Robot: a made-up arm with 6 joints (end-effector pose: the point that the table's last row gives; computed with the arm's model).
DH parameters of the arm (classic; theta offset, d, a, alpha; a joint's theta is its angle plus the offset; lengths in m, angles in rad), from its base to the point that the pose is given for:
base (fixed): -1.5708 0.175 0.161 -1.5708
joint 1: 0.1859 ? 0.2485 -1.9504
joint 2: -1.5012 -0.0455 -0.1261 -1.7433
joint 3: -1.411 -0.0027 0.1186 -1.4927
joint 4: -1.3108 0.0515 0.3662 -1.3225
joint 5: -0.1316 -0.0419 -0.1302 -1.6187
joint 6: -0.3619 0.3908 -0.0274 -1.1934
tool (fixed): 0.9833 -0.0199 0 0
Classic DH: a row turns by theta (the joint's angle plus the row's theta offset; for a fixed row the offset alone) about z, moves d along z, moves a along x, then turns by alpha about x.
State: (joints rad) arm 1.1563 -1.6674 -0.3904 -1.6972 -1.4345 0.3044
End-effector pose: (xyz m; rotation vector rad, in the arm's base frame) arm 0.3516 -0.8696 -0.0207 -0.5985 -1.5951 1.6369
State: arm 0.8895 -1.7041 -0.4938 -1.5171 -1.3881 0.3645
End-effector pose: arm 0.4763 -0.8253 0.1758 -0.5805 -1.4367 2.0353
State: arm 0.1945 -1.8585 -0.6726 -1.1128 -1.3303 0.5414
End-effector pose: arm 0.7009 -0.5303 0.4497 -0.3474 -0.7054 2.8104
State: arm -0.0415 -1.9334 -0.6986 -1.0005 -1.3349 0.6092
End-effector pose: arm 0.7492 -0.4162 0.4714 -0.2204 -0.4167 2.9797
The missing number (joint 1, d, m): 0.118
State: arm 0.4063 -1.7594 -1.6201 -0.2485 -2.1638 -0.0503
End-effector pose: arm 0.8778 -0.2916 -0.1888 0.0152 -1.5457 -2.5046
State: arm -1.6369 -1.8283 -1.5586 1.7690 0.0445 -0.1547
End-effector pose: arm 0.1129 0.0565 0.9785 -0.7027 0.3244 -1.7487
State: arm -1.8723 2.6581 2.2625 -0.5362 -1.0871 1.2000
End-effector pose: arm -0.1843 -0.1178 -0.1763 1.0514 -0.8900 -0.1205
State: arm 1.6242 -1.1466 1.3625 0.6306 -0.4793 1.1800
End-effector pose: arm 0.4079 0.2651 0.2400 -1.9372 1.2470 1.1879
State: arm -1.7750 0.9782 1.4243 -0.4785 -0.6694 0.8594
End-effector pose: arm -0.4463 -0.1622 0.6543 2.2316 1.1165 -1.0859
